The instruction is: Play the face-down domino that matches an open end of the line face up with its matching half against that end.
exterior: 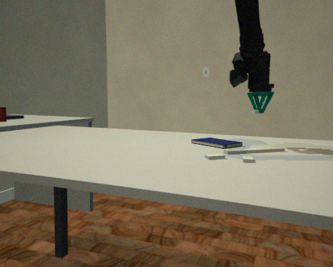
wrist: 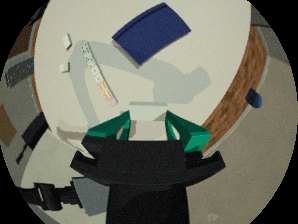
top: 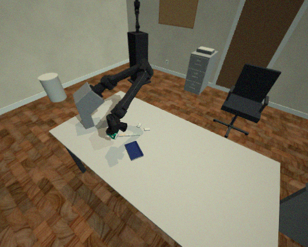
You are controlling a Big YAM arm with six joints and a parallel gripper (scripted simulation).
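The book is 12 cm below my hand, 12 cm ahead of it and 9 cm to the left of it. The rest, counted from my hand: white domino: right at my hand.
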